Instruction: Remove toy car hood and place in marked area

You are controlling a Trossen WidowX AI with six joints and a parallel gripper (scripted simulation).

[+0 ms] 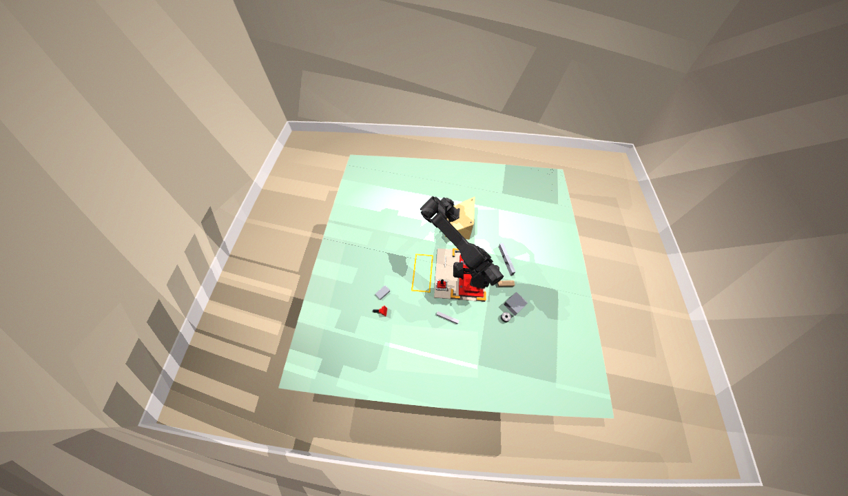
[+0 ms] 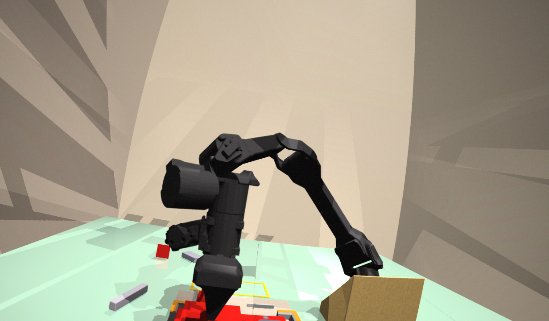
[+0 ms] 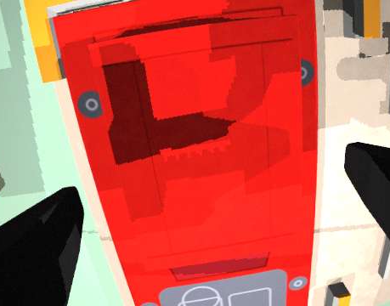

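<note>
Now: the red hood 30 mm below my gripper tip. Round my gripper tip: white wheel (150 mm to the left, 140 mm ahead, 60 mm below).
</note>
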